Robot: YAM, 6 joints.
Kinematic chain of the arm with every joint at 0, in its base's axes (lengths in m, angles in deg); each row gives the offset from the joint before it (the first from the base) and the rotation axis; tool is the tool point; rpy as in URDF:
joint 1: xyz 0 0 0.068 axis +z
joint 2: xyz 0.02 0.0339 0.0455 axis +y
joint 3: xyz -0.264 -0.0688 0 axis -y
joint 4: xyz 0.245 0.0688 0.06 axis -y
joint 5: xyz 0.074 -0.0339 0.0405 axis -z
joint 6: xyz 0.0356 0 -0.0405 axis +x
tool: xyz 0 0 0 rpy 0 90 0
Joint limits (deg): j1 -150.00..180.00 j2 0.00..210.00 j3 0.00..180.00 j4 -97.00..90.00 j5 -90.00..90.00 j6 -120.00..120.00
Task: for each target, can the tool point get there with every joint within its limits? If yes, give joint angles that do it. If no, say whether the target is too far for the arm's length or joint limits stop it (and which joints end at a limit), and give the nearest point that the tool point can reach.
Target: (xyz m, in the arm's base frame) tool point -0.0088 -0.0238 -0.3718
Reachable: no: joint limits stop it (at a limit: joint 2) | nearest point -0.0192 -0.0519 -0.3244 | short by 0.056 m
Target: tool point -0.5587 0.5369 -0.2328
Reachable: no: too far | nearest point -0.4246 0.4080 -0.1475 | short by 0.205 m
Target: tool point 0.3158 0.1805 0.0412
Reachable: yes | joints 35.07 137.50 80.39 -57.71 71.30 -30.62
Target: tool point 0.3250 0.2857 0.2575
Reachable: yes | joints 43.23 106.67 81.06 -6.82 23.98 -24.58
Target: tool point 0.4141 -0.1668 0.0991
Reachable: yes | joints -24.30 133.65 63.44 72.83 -31.03 98.53
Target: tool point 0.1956 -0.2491 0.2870
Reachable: yes | joints -46.38 86.58 68.52 -32.05 58.26 88.95
